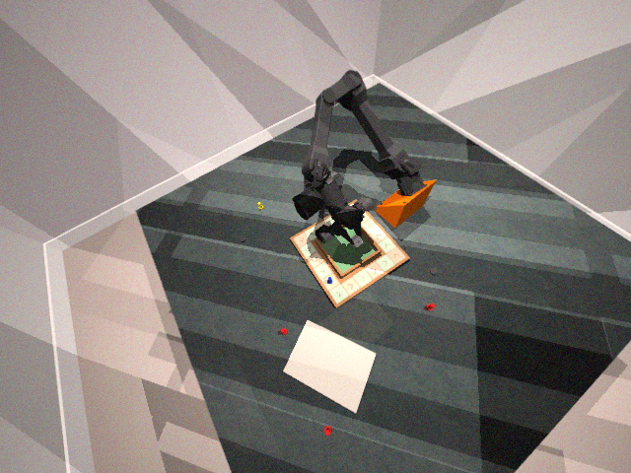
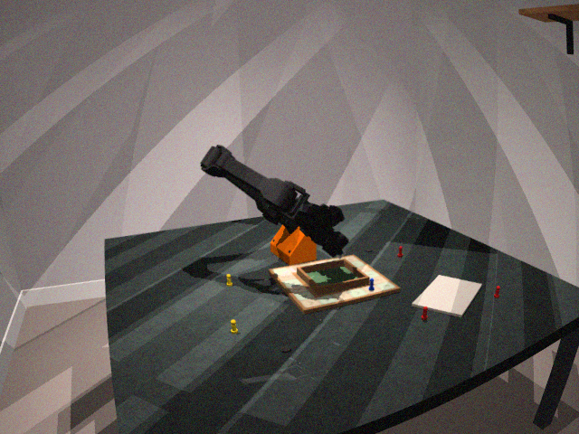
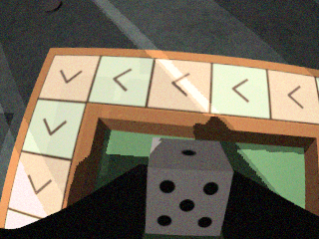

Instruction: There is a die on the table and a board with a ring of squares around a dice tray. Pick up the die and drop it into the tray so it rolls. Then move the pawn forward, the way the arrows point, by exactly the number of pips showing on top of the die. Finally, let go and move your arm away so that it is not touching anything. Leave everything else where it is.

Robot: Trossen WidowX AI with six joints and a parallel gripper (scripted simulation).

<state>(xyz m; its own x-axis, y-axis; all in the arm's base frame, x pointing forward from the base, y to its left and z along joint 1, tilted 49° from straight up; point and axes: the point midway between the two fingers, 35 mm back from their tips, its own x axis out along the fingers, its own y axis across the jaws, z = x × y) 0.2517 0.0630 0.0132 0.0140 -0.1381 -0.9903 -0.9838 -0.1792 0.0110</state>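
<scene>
My gripper tip is right at the white die. The rest, counted from my gripper tip: blue pawn (120 mm ahead, 60 mm below, 50 mm to the left); white sheet (240 mm to the left, 240 mm ahead, 80 mm below); green dice tray (80 mm below, 30 mm to the right, 20 mm ahead).
</scene>
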